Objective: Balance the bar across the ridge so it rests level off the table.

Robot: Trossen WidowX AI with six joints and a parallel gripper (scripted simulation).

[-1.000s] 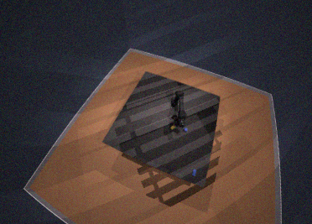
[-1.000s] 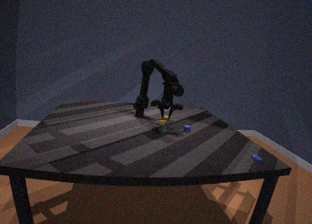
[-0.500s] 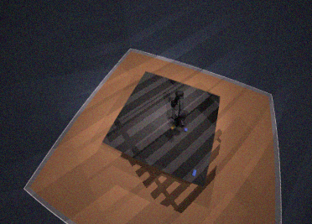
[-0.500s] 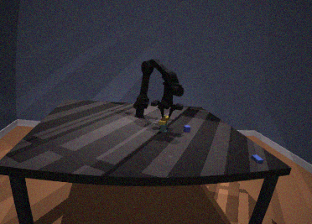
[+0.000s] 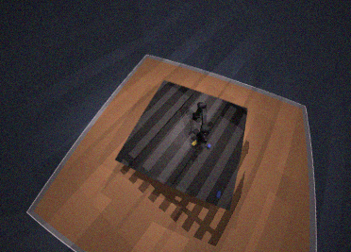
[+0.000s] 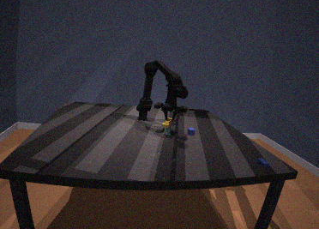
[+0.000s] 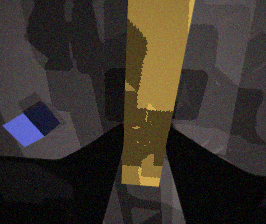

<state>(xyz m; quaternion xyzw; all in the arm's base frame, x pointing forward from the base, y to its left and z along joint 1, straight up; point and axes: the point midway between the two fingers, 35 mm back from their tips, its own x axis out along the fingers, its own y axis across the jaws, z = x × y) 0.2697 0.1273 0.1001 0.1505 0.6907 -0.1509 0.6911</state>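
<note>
Right now my gripper tip is 3 cm short of the yellow bar and 1 cm to the left of it. The rest, counted from my gripper tip: blue cube (3 cm ahead, 13 cm to the left, 5 cm below).
</note>
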